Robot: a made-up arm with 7 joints. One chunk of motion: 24 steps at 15 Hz.
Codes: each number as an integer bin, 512 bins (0 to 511) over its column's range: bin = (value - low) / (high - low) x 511, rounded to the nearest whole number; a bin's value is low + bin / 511 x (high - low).
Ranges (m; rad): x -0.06..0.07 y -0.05..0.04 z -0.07..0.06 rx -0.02..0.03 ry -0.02..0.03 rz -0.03..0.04
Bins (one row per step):
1: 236 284 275 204 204 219
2: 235 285 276 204 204 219
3: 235 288 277 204 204 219
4: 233 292 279 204 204 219
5: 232 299 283 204 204 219
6: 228 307 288 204 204 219
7: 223 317 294 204 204 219
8: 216 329 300 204 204 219
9: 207 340 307 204 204 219
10: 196 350 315 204 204 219
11: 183 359 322 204 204 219
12: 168 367 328 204 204 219
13: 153 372 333 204 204 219
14: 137 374 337 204 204 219
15: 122 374 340 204 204 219
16: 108 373 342 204 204 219
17: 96 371 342 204 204 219
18: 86 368 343 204 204 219
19: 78 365 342 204 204 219
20: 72 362 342 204 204 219
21: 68 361 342 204 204 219
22: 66 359 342 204 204 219
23: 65 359 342 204 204 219
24: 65 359 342 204 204 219
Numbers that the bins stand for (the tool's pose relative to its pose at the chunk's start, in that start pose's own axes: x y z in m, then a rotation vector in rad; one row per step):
1: 0.0000 0.0000 0.0000 0.0000 0.0000 0.0000
2: -0.0002 0.0002 0.0002 0.0000 0.0000 0.0000
3: -0.0002 0.0007 0.0005 0.0000 0.0000 0.0000
4: -0.0007 0.0014 0.0010 0.0000 0.0000 0.0000
5: -0.0010 0.0027 0.0020 0.0000 0.0000 0.0000
6: -0.0020 0.0041 0.0033 0.0000 0.0000 0.0000
7: -0.0033 0.0058 0.0048 0.0000 0.0000 0.0000
8: -0.0050 0.0079 0.0063 0.0000 0.0000 0.0000
9: -0.0073 0.0099 0.0081 0.0000 0.0000 0.0000
10: -0.0101 0.0116 0.0101 0.0000 0.0000 0.0000
11: -0.0134 0.0132 0.0119 0.0000 0.0000 0.0000
12: -0.0173 0.0146 0.0134 0.0000 0.0000 0.0000
13: -0.0211 0.0155 0.0147 0.0000 0.0000 0.0000
14: -0.0251 0.0159 0.0157 0.0000 0.0000 0.0000
15: -0.0290 0.0159 0.0165 0.0000 0.0000 0.0000
16: -0.0325 0.0157 0.0170 0.0000 0.0000 0.0000
17: -0.0356 0.0153 0.0170 0.0000 0.0000 0.0000
18: -0.0381 0.0148 0.0173 0.0000 0.0000 0.0000
19: -0.0402 0.0143 0.0170 0.0000 0.0000 0.0000
20: -0.0417 0.0138 0.0170 0.0000 0.0000 0.0000
21: -0.0427 0.0136 0.0170 0.0000 0.0000 0.0000
22: -0.0432 0.0132 0.0170 0.0000 0.0000 0.0000
23: -0.0435 0.0132 0.0170 0.0000 0.0000 0.0000
24: -0.0435 0.0132 0.0170 0.0000 0.0000 0.0000

